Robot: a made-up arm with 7 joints.
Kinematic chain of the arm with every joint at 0, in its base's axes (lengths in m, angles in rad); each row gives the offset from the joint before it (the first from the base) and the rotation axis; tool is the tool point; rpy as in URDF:
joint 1: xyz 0 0 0.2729 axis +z
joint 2: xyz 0 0 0 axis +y
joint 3: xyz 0 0 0.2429 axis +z
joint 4: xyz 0.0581 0 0 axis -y
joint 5: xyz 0.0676 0 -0.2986 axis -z
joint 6: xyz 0 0 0 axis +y
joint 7: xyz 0.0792 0 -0.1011 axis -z
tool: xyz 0 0 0 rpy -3.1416 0 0
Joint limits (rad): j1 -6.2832..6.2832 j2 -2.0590..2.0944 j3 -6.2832..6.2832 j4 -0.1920..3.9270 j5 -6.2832..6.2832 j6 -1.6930..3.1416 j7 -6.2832..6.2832
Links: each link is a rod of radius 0.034 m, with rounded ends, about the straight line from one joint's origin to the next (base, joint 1, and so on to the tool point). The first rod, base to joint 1, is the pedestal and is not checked.
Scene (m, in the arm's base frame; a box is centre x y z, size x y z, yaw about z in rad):
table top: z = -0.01
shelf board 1: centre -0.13 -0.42 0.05 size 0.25 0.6 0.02 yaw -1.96
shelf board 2: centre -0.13 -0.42 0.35 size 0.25 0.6 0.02 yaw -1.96
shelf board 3: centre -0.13 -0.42 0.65 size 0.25 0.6 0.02 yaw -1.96
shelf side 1: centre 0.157 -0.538 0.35 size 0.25 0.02 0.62 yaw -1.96
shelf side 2: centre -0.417 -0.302 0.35 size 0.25 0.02 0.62 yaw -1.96
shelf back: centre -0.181 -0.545 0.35 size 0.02 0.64 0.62 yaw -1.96
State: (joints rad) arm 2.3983 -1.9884 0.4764 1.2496 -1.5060 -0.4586 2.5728
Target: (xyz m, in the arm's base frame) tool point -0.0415 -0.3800 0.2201
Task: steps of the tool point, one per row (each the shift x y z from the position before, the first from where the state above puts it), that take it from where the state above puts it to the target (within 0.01 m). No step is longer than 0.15 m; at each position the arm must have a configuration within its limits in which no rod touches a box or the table.
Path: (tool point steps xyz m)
1: 0.0492 0.0889 0.0102
2: 0.0242 0.0900 -0.0103
3: -0.0168 0.0359 0.0227
4: 0.0036 0.0286 0.0029
5: 0.0147 0.0120 -0.0165
6: 0.0137 -0.0070 -0.0339
7: 0.0012 -0.0214 -0.0482
8: -0.0184 -0.0253 -0.0586
9: -0.0378 -0.0164 -0.0645
10: -0.0501 0.0032 -0.0656
11: -0.0105 -0.0519 -0.0016
12: -0.0194 -0.0473 0.0008
13: -0.0272 -0.0401 0.0008

